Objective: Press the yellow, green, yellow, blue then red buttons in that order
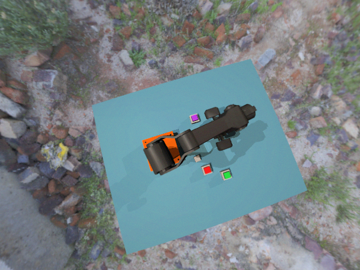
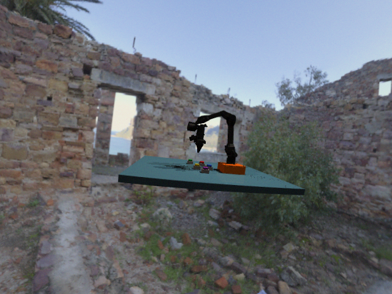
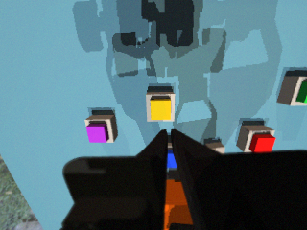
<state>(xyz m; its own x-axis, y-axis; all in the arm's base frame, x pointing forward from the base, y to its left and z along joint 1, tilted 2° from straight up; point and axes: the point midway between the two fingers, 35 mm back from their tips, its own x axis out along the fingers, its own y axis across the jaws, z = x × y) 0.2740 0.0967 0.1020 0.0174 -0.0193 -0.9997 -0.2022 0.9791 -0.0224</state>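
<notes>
The yellow button lies 90 mm below my gripper tip. Round my gripper tip: purple button: 110 mm to the left, 90 mm below, 70 mm behind; then blue button: 100 mm behind, 90 mm below, 40 mm to the right; then block: 130 mm to the right, 120 mm below, 80 mm behind.
</notes>
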